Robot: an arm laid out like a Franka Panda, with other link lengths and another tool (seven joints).
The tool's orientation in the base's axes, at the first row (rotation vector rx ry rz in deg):
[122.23 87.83 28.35]
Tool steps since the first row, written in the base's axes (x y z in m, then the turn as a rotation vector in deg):
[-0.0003 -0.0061 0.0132 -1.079 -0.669 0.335]
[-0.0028 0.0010 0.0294 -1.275 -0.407 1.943]
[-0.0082 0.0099 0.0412 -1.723 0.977 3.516]
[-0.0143 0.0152 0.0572 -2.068 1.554 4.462]
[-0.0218 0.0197 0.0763 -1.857 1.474 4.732]
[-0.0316 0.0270 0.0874 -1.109 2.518 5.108]
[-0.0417 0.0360 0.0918 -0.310 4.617 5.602]
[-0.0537 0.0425 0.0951 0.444 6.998 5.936]
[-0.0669 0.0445 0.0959 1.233 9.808 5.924]
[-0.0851 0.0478 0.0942 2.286 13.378 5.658]
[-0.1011 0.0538 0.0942 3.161 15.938 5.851]
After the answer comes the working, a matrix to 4 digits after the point.
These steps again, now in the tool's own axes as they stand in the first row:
[-0.0056 0.0088 -0.0101 -0.966 -0.476 -0.751]
[0.0007 0.0140 -0.0260 -0.745 0.203 -2.229]
[0.0077 0.0140 -0.0401 0.461 0.361 -3.993]
[0.0111 0.0168 -0.0575 0.921 0.466 -5.053]
[0.0135 0.0204 -0.0780 0.916 0.805 -5.150]
[0.0176 0.0170 -0.0936 2.149 1.319 -5.225]
[0.0230 0.0092 -0.1042 4.403 1.655 -5.538]
[0.0255 -0.0001 -0.1144 6.906 1.789 -5.789]
[0.0233 -0.0105 -0.1225 9.821 1.641 -5.802]
[0.0207 -0.0266 -0.1314 13.535 1.352 -5.584]
[0.0214 -0.0408 -0.1410 16.244 1.453 -5.681]

The tool's axes in the first row as the columns of a matrix, in the base's axes (rounded; the answer above uses it unrounded):
[0.3129 0.7824 0.5384]
[0.9496 -0.2700 -0.1595]
[0.0206 0.5612 -0.8274]

